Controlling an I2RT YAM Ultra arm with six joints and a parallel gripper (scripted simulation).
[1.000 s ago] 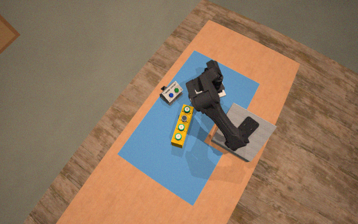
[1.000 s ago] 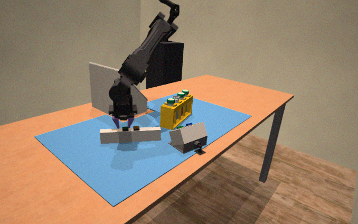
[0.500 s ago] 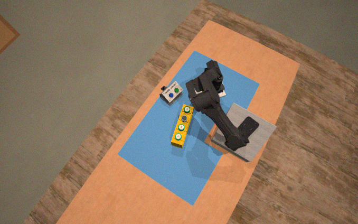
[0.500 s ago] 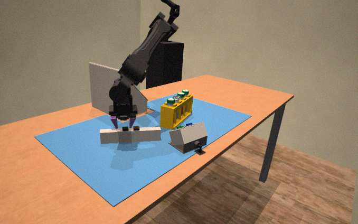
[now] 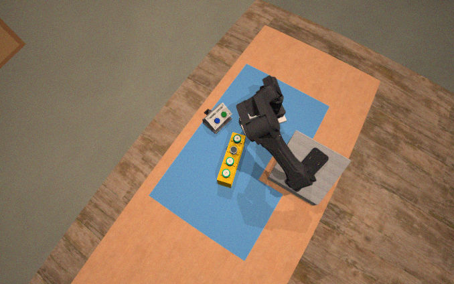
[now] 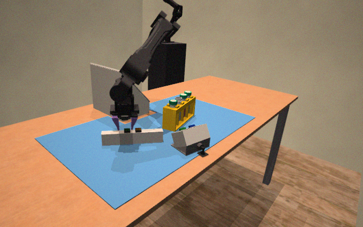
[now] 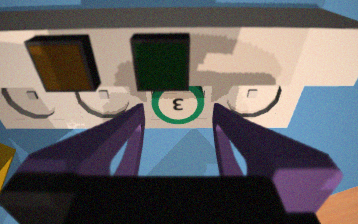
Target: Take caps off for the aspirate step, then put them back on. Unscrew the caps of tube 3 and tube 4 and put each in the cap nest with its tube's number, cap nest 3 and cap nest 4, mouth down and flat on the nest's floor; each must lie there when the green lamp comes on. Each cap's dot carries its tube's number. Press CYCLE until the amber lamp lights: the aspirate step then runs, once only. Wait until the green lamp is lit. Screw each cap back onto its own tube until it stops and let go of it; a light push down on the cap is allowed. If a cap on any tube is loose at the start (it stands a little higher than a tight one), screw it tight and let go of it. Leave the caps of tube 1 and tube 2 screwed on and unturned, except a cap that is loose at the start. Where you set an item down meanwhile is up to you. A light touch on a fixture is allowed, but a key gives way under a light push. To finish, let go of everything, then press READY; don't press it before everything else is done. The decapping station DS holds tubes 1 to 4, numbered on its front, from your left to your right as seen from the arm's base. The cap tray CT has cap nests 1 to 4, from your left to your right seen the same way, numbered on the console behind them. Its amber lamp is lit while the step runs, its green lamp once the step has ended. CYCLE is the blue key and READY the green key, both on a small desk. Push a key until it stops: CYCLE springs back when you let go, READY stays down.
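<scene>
Right now my hand is 2 cm above the cap 3. The rest, counted from my hand: green key: 18 cm ahead, 13 cm to the left, 4 cm above; then cap 4: 20 cm to the left, 8 cm above, 5 cm ahead; then blue key: 18 cm ahead, 17 cm to the left, 4 cm above.
</scene>
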